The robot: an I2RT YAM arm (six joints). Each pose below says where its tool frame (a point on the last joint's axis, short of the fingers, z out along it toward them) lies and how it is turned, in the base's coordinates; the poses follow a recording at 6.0 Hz.
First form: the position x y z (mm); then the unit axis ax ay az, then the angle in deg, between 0 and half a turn.
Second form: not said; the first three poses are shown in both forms.
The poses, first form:
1: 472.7 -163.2 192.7 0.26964 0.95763 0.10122 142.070
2: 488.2 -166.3 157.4 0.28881 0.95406 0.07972 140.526
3: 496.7 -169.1 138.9 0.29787 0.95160 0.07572 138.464
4: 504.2 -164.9 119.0 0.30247 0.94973 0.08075 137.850
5: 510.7 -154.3 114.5 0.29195 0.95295 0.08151 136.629
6: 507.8 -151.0 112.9 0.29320 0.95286 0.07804 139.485
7: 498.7 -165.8 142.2 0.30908 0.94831 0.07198 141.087
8: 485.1 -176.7 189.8 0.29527 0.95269 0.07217 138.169
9: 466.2 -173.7 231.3 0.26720 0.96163 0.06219 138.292
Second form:
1: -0.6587 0.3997 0.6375 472.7; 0.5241 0.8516 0.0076 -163.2; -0.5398 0.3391 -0.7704 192.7; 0 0 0 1
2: -0.6241 0.4376 0.6473 488.2; 0.5389 0.8409 -0.0488 -166.3; -0.5657 0.3184 -0.7607 157.4; 0 0 0 1
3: -0.5934 0.4454 0.6704 496.7; 0.5458 0.8348 -0.0715 -169.1; -0.5916 0.3235 -0.7385 138.9; 0 0 0 1
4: -0.5821 0.4461 0.6799 504.2; 0.5544 0.8293 -0.0694 -164.9; -0.5948 0.3365 -0.7300 119.0; 0 0 0 1
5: -0.5797 0.4245 0.6955 510.7; 0.5364 0.8413 -0.0663 -154.3; -0.6133 0.3346 -0.7154 114.5; 0 0 0 1
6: -0.6089 0.4411 0.6593 507.8; 0.5425 0.8380 -0.0596 -151.0; -0.5787 0.3214 -0.7495 112.9; 0 0 0 1
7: -0.6082 0.4760 0.6352 498.7; 0.5664 0.8209 -0.0728 -165.8; -0.5561 0.3155 -0.7689 142.2; 0 0 0 1
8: -0.5930 0.4428 0.6726 485.1; 0.5390 0.8388 -0.0769 -176.7; -0.5982 0.3169 -0.7360 189.8; 0 0 0 1
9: -0.6218 0.4074 0.6688 466.2; 0.4901 0.8685 -0.0733 -173.7; -0.6108 0.2822 -0.7398 231.3; 0 0 0 1
